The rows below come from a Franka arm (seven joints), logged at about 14 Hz.
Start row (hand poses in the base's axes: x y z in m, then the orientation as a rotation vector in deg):
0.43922 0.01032 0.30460 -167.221 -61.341 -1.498
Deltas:
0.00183 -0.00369 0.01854 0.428 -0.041 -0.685
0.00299 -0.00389 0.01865 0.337 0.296 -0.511
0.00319 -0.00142 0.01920 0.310 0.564 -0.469
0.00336 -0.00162 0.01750 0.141 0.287 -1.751
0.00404 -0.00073 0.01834 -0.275 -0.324 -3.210
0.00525 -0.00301 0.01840 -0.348 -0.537 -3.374
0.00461 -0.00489 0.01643 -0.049 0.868 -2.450
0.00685 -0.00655 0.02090 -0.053 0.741 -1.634
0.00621 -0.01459 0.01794 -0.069 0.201 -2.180
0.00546 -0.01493 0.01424 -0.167 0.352 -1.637
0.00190 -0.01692 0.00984 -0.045 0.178 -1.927
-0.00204 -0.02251 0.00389 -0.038 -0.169 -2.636
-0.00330 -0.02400 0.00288 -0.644 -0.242 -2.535
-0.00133 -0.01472 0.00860 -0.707 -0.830 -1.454
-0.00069 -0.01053 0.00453 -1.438 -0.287 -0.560
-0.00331 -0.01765 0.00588 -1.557 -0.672 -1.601
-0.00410 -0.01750 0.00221 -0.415 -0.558 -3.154
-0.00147 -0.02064 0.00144 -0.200 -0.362 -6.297
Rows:
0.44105 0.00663 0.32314 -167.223 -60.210 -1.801
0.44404 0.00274 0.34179 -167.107 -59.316 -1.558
0.44723 0.00132 0.36099 -166.910 -58.455 -0.911
0.45059 -0.00030 0.37849 -167.581 -55.818 -0.638
0.45463 -0.00103 0.39683 -169.433 -51.222 -1.125
0.45988 -0.00404 0.41523 -171.349 -46.365 -1.904
0.46449 -0.00893 0.43166 -172.169 -42.626 -0.667
0.47134 -0.01548 0.45256 -172.649 -40.114 0.408
0.47755 -0.03007 0.47050 -173.399 -36.818 0.654
0.48301 -0.04500 0.48474 -173.990 -34.339 1.180
0.48491 -0.06192 0.49458 -174.540 -31.401 1.395
0.48287 -0.08443 0.49847 -175.264 -27.391 1.053
0.47957 -0.10843 0.50135 -176.482 -23.594 0.750
0.47824 -0.12315 0.50995 -177.565 -21.464 -0.423
0.47755 -0.13368 0.51448 178.481 20.698 0.610
0.47424 -0.15133 0.52036 177.127 18.043 1.356
0.47014 -0.16883 0.52257 177.059 13.116 2.064
0.46867 -0.18947 0.52401 177.213 3.358 2.385

